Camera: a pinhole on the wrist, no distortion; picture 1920 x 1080 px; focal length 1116.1 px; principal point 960.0 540.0 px. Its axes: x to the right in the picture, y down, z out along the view. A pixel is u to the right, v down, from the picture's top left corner.
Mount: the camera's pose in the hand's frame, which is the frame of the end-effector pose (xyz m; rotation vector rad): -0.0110 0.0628 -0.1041 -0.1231 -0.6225 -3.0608
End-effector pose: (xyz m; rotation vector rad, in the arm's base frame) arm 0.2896 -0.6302 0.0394 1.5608 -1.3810 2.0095
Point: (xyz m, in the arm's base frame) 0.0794 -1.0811 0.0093
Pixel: 475 116
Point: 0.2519 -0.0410 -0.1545
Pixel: behind the camera
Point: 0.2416 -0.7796 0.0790
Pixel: 392 845
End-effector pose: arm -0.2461 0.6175 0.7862 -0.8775 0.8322 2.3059
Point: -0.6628 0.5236 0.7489
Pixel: outside the picture
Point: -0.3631 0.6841 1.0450
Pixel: 1322 797
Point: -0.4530 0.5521 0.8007
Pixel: 345 247
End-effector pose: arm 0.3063 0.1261 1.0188 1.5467 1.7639 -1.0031
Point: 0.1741 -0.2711 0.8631
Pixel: outside the picture
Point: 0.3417 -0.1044 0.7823
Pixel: 850 1014
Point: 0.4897 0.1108 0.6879
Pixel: 254 422
